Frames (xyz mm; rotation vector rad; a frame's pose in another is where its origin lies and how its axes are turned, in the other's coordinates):
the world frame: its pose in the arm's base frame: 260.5 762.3 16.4 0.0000 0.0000 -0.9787
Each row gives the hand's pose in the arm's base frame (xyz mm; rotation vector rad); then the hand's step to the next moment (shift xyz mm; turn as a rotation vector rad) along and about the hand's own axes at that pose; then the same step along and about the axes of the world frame.
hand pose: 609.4 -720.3 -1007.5 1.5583 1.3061 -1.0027
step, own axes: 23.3 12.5 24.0 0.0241 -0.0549 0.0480
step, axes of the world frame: 21.7 2.4 -28.2 -0.0030 -0.0628 -0.0440
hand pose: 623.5 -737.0 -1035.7 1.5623 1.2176 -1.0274
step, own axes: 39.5 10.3 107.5 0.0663 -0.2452 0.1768
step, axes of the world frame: 82.5 -46.5 -65.2 -0.0368 -0.2697 -0.1472
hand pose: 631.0 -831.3 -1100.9 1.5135 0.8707 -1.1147
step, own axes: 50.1 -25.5 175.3 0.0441 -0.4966 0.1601
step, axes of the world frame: 112.6 -130.6 -64.5 -0.2280 -0.4258 -0.2022
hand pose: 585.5 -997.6 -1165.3 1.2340 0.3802 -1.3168
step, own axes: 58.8 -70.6 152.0 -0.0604 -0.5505 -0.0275
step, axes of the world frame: 58.3 -166.3 -22.3 -0.4122 -0.3033 -0.2135
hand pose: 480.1 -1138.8 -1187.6 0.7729 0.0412 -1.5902
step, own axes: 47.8 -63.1 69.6 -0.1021 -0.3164 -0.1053
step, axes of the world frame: 2.4 -105.3 4.6 -0.2981 -0.0875 -0.1585
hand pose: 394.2 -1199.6 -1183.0 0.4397 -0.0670 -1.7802
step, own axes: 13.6 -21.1 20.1 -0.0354 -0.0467 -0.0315
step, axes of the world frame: -6.7 -30.0 9.3 -0.0574 0.0070 -0.0329
